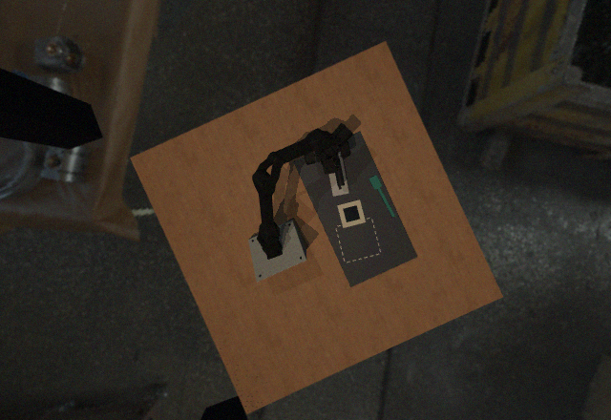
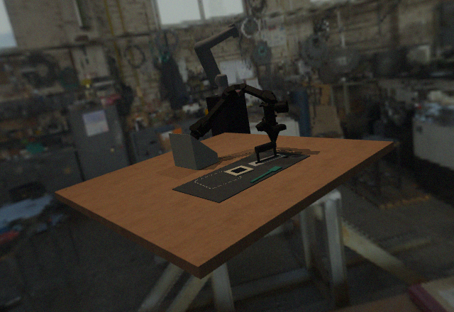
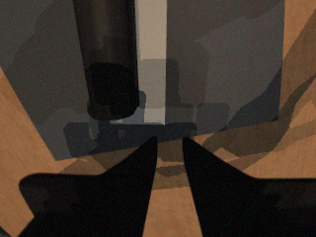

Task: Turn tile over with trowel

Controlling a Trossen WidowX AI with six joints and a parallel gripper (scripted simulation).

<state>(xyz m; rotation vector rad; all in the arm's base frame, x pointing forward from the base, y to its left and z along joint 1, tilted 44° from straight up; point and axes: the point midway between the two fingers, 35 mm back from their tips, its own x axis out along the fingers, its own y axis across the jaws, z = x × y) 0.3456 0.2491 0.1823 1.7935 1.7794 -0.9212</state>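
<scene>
Now: gripper tip 3 cm short of the trowel, 7 cm to the left of it and 3 cm above it. The rest, counted from my gripper tip: green flat tool 19 cm ahead, 24 cm to the right, 7 cm below; tile 3 cm ahead, 29 cm to the right, 7 cm below.
</scene>
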